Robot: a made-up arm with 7 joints.
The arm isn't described. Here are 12 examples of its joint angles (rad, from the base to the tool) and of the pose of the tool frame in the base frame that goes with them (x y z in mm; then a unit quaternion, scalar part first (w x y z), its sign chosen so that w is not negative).
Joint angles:
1: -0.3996 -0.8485 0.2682 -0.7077 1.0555 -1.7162 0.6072
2: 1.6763 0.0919 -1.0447 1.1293 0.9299 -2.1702 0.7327
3: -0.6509 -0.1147 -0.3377 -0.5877 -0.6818 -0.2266 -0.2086
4: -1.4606 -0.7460 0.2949 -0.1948 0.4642 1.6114 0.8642
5: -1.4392 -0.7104 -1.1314 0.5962 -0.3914 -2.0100 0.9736
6: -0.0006 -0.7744 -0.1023 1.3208 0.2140 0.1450 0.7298
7: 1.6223 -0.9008 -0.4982 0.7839 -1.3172 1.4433 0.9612
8: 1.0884 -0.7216 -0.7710 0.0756 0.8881 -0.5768 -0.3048
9: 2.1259 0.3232 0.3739 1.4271 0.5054 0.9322 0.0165
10: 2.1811 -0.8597 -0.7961 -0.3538 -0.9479 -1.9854 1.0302
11: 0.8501 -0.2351 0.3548 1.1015 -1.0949 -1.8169 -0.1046
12: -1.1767 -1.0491 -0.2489 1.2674 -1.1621 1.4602 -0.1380
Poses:
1: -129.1 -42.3 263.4 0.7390 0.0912 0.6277 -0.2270
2: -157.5 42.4 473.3 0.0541 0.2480 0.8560 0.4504
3: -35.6 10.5 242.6 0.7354 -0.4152 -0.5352 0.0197
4: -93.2 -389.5 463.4 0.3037 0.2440 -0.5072 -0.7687
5: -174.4 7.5 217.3 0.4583 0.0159 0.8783 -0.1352
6: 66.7 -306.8 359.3 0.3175 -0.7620 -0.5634 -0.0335
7: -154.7 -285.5 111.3 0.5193 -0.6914 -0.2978 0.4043
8: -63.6 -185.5 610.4 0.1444 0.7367 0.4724 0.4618
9: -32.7 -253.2 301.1 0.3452 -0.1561 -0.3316 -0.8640
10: -257.1 -395.2 286.4 0.0581 0.8270 -0.1085 0.5485
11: -402.1 -83.6 629.7 0.5076 0.5253 -0.6827 -0.0168
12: -186.1 -1.9 335.9 0.5814 -0.0473 -0.7957 -0.1629
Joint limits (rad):
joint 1: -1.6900..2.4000
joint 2: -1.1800..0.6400
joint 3: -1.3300..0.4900
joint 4: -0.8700..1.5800
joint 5: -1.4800..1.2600
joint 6: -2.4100..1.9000
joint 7: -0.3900..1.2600
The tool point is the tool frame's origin. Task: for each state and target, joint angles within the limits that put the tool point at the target. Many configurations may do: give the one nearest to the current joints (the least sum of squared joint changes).
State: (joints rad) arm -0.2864 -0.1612 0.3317 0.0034 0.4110 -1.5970 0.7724
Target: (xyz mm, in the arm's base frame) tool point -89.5 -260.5 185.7
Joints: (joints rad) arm -0.1922 -0.1815 0.0563 -0.2039 0.8046 -1.6079 0.8120
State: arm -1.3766 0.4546 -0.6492 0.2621 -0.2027 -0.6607 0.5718
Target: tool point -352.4 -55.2 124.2
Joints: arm -1.6335 0.1876 0.0744 -0.0682 -0.9179 -0.9139 0.6170
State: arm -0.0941 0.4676 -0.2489 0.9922 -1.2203 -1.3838 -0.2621
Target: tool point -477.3 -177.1 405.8
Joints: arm 0.0874 0.5427 -0.5605 1.0174 -1.3642 -2.0878 -0.3477
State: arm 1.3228 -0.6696 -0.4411 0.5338 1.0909 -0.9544 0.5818
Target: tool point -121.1 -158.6 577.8
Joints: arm 1.5223 -0.8691 -0.7776 0.7884 0.9943 -1.4975 0.4333
